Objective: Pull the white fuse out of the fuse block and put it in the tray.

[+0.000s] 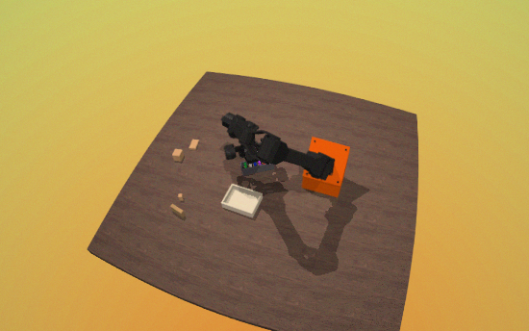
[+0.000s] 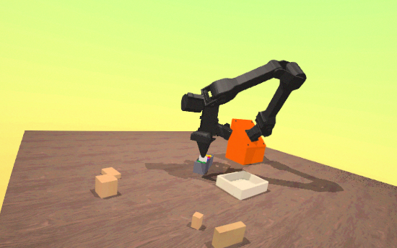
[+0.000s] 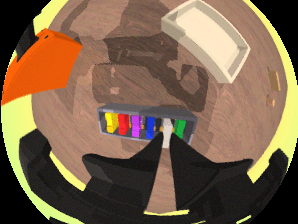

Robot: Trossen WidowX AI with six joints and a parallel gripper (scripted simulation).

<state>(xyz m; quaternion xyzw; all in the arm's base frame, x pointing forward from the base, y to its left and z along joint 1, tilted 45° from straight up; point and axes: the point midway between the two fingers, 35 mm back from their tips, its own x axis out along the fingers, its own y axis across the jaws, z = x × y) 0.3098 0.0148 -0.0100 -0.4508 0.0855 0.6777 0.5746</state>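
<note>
My gripper tip is now 20 mm past the white tray, 160 mm to the right of it and 50 mm above it. The rest, counted from my gripper tip: white fuse 10 mm below.
</note>
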